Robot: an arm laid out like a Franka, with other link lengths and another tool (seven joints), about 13 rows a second.
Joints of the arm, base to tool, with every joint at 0 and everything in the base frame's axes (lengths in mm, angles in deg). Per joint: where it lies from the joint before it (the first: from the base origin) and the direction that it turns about. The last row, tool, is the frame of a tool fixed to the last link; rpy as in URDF.
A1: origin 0 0 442.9 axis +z
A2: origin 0 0 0 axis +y
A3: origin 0 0 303.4 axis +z
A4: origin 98.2 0 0 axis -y
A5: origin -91.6 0 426.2 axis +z
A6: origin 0 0 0 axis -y
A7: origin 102.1 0 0 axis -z
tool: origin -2 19 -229.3 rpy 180 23.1 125.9
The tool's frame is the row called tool.
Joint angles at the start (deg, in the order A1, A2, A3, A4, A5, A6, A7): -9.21, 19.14, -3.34, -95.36, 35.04, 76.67, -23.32
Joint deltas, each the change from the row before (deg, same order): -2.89, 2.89, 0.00, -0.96, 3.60, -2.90, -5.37; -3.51, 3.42, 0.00, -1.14, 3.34, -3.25, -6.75; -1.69, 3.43, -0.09, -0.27, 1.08, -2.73, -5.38; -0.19, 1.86, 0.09, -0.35, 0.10, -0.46, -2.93; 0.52, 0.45, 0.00, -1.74, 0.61, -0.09, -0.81; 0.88, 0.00, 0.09, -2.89, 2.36, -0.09, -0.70; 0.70, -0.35, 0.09, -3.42, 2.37, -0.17, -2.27; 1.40, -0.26, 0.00, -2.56, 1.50, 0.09, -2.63; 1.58, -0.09, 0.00, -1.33, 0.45, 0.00, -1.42
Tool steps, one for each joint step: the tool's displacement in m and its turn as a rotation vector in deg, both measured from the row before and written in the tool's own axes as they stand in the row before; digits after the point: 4 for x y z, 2 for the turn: -0.0121, -0.0208, 0.0149, -3.58, 6.61, -0.96; -0.0163, -0.0290, 0.0122, -4.98, 6.83, -1.34; -0.0116, -0.0240, 0.0141, -2.58, 5.13, -1.77; -0.0068, -0.0107, 0.0137, -0.83, 2.12, -1.29; 0.0018, -0.0053, 0.0160, -0.24, 2.03, 0.33; 0.0073, 0.0005, 0.0213, -1.60, 2.95, 0.69; 0.0088, -0.0030, 0.0203, -2.40, 2.97, -0.38; 0.0075, -0.0015, 0.0211, -1.32, 2.17, -1.39; 0.0059, -0.0001, 0.0177, 0.28, 1.51, -1.08
